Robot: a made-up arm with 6 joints. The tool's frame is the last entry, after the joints. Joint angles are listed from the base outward.
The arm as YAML. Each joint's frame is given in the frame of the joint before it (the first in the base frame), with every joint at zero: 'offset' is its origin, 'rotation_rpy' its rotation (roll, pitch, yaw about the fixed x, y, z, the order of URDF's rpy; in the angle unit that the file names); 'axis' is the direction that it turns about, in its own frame. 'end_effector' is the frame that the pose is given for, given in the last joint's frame.
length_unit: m
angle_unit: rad
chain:
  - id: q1
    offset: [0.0, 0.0, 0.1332]
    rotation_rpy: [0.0, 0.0, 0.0]
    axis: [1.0, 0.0, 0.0]
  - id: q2
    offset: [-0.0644, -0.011, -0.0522]
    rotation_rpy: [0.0, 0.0, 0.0]
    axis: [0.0, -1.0, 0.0]
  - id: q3
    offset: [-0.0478, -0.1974, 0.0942]
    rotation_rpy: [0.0, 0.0, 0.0]
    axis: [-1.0, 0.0, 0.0]
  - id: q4
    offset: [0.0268, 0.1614, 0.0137]
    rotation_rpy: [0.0, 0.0, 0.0]
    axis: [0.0, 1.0, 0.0]
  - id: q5
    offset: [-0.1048, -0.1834, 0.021]
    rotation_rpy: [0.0, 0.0, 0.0]
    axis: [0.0, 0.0, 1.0]
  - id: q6
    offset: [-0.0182, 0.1, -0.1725]
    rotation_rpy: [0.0, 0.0, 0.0]
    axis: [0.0, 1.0, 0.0]
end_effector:
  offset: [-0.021, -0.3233, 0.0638]
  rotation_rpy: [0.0, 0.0, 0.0]
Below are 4 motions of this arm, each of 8 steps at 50 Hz.
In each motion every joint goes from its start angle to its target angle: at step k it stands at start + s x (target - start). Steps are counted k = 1, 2, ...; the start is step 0. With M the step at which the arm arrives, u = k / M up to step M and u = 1 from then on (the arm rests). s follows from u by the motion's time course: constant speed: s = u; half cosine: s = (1 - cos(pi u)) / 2; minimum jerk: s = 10 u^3 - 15 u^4 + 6 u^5.
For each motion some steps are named. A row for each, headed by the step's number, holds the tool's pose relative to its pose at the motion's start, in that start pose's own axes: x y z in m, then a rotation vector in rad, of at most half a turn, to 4 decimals.
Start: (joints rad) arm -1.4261 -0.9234 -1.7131 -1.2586 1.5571 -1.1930
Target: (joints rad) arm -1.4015 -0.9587 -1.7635 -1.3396 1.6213 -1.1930
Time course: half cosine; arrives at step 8
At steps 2, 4, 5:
2: 0.0004 -0.0015 0.0001 -0.0049 0.0023 0.0086
4: 0.0013 -0.0052 0.0006 -0.0165 0.0089 0.0294
5: 0.0019 -0.0072 0.0009 -0.0227 0.0130 0.0407

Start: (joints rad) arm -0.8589 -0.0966 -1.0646 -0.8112 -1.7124 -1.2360
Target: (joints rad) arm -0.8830 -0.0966 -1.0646 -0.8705 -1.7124 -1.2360
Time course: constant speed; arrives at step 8
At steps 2, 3, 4, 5, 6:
2: -0.0045 0.0022 -0.0019 0.0091 -0.0021 -0.0135
3: -0.0067 0.0033 -0.0029 0.0137 -0.0031 -0.0203
4: -0.0089 0.0045 -0.0039 0.0183 -0.0041 -0.0270
5: -0.0111 0.0057 -0.0048 0.0230 -0.0051 -0.0338
6: -0.0133 0.0069 -0.0058 0.0276 -0.0061 -0.0405

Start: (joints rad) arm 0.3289 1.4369 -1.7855 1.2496 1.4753 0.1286
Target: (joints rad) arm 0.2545 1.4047 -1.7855 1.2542 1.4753 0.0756
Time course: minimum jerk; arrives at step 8
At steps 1, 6, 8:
1: 0.0000 0.0001 0.0001 0.0012 -0.0014 -0.0002
6: -0.0004 0.0049 0.0070 0.0677 -0.0784 -0.0156
8: -0.0004 0.0055 0.0078 0.0755 -0.0874 -0.0177

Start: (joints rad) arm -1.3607 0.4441 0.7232 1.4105 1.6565 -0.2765
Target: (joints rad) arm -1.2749 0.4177 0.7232 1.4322 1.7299 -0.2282
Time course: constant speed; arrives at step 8
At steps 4, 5, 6, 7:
4: 0.0162 -0.0072 -0.0118 0.0498 0.0100 0.0635
5: 0.0204 -0.0088 -0.0147 0.0619 0.0124 0.0797
6: 0.0245 -0.0102 -0.0176 0.0739 0.0148 0.0960
7: 0.0287 -0.0116 -0.0205 0.0857 0.0171 0.1123

